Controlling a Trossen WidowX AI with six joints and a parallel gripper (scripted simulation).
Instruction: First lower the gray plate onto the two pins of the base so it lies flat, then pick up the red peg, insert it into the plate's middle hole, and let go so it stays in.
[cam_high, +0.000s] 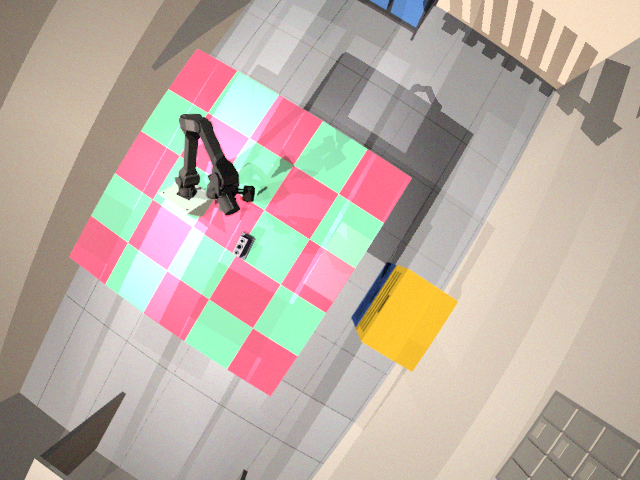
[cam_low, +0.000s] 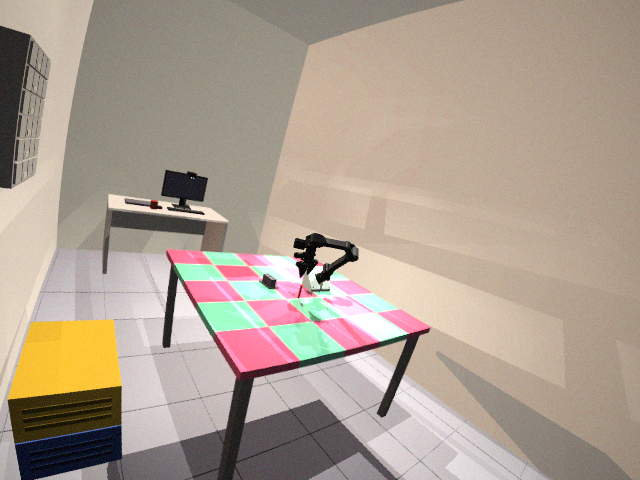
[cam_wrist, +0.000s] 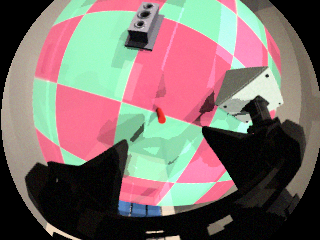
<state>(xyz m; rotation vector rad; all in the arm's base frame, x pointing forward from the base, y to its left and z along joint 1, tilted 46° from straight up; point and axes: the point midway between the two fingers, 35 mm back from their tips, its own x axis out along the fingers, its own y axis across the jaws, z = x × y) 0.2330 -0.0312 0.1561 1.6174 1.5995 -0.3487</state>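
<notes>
Right now my gripper tip is 100 mm above the red peg. Also, from my gripper tip: gray plate: 80 mm ahead, 210 mm to the right, 90 mm below; then dark base: 80 mm ahead, 200 mm to the right, 130 mm below.
</notes>
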